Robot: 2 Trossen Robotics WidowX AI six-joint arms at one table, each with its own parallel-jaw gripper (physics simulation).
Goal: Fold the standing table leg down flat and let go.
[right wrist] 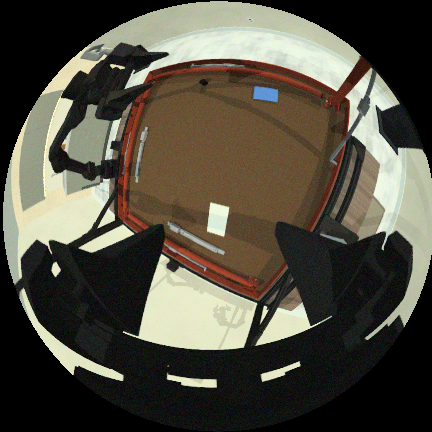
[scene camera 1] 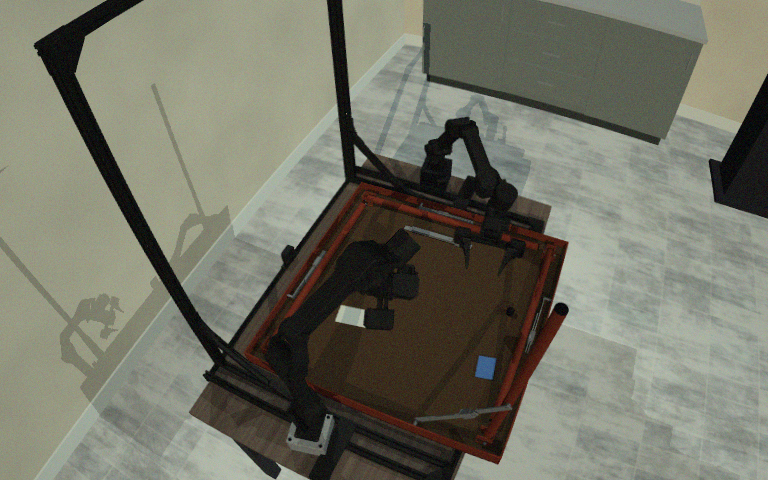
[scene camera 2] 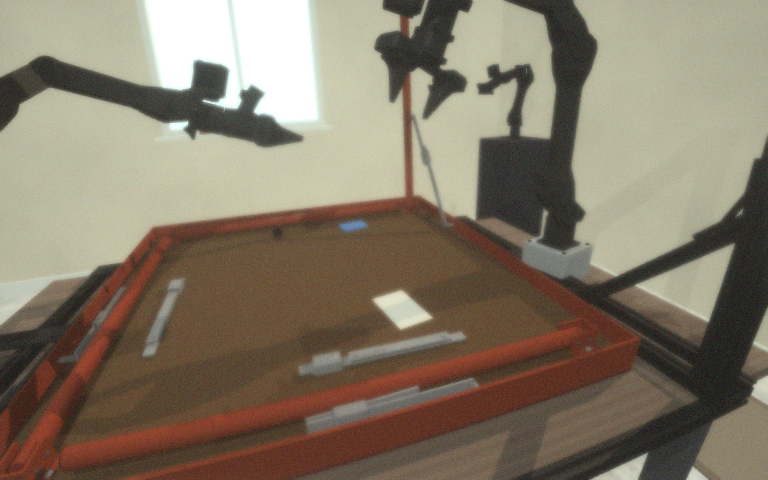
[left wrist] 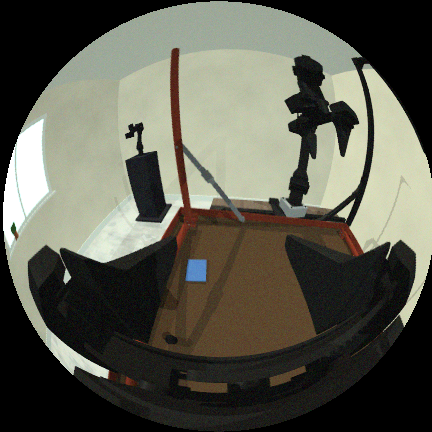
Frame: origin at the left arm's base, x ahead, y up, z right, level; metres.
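Seen in the pictures: left gripper, fingertip midpoint: [right wrist: 159,66] [scene camera 1: 482,272] [scene camera 2: 299,138] [left wrist: 232,242]; right gripper, fingertip midpoint: [right wrist: 220,229] [scene camera 1: 386,294] [scene camera 2: 408,111] [left wrist: 326,157]; left arm's base, link origin: [right wrist: 102,169] [scene camera 1: 436,165]; right arm's base, link origin: [scene camera 1: 309,428] [scene camera 2: 558,243] [left wrist: 293,201].
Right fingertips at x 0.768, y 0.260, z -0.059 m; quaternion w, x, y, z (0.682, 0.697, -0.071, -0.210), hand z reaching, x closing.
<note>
Pixels of each thing's top centre, then the offset from my right fingertips to it. "spot": a spot on its surface instead.
- blue pad, top centre: [left wrist: 195,269] [scene camera 2: 353,224] [scene camera 1: 485,367] [right wrist: 265,92] dx -0.030, dy -0.291, dz -0.273 m
- white card, surface spot: [scene camera 2: 400,309] [scene camera 1: 353,315] spot: dx -0.096, dy -0.309, dz +0.143 m
- black knob, top centre: [left wrist: 169,338] [scene camera 1: 511,309] dx -0.227, dy -0.274, dz -0.307 m
The standing red leg [scene camera 1: 534,362] [scene camera 2: 408,164] [left wrist: 175,100] [right wrist: 351,81] rises from a corner of the upturned table [scene camera 2: 509,401], with its grey brace [scene camera 1: 464,414] [scene camera 2: 428,161] [left wrist: 207,176] [right wrist: 364,105] running down to the rim. My left gripper [scene camera 1: 483,270] [left wrist: 232,242] [right wrist: 159,66] is open and empty above the table, apart from the leg. It shows side-on at the left in scene camera 2. My right gripper [scene camera 2: 408,109] [left wrist: 326,157] [right wrist: 220,229] is open and empty, high above the table; in scene camera 2 the leg passes behind it. Its fingertips are hidden in scene camera 1.
Folded red legs [scene camera 2: 226,418] lie along the rim, with grey braces [scene camera 2: 396,346] [right wrist: 141,155] nearby. A blue pad [scene camera 1: 485,367] [left wrist: 196,270], a white card [scene camera 1: 350,315] [scene camera 2: 400,309] and a black knob [scene camera 1: 510,311] lie inside. Black frame posts [scene camera 1: 339,84] stand beside the table.
</note>
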